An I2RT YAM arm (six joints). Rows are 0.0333 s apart.
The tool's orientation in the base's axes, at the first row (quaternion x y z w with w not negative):
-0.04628, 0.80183, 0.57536, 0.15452
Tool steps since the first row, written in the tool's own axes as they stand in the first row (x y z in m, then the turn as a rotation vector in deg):
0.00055, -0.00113, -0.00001, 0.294, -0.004, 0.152
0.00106, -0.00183, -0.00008, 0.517, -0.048, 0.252
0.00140, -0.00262, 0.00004, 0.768, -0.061, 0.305
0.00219, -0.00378, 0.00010, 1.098, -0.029, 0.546
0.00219, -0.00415, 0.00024, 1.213, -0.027, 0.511
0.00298, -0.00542, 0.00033, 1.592, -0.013, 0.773
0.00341, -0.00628, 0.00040, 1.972, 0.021, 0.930
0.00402, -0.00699, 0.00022, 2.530, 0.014, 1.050
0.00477, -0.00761, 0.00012, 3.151, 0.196, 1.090
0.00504, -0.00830, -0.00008, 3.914, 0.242, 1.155
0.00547, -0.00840, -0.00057, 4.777, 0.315, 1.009
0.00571, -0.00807, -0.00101, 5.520, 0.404, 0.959
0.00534, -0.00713, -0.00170, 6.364, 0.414, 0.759
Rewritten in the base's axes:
-0.00024, -0.00033, -0.00119, -0.248, 0.172, -0.136
-0.00056, -0.00058, -0.00196, -0.429, 0.274, -0.272
-0.00066, -0.00069, -0.00281, -0.653, 0.345, -0.375
-0.00110, -0.00094, -0.00412, -0.927, 0.616, -0.515
-0.00098, -0.00093, -0.00450, -1.044, 0.595, -0.538
-0.00139, -0.00119, -0.00592, -1.355, 0.885, -0.715
-0.00157, -0.00137, -0.00685, -1.694, 1.083, -0.844
-0.00201, -0.00171, -0.00762, -2.198, 1.251, -1.054
-0.00258, -0.00193, -0.00838, -2.824, 1.413, -1.087
-0.00270, -0.00232, -0.00903, -3.547, 1.568, -1.294
-0.00318, -0.00277, -0.00911, -4.412, 1.545, -1.445
-0.00358, -0.00305, -0.00876, -5.148, 1.605, -1.573
-0.00360, -0.00342, -0.00759, -5.990, 1.509, -1.760

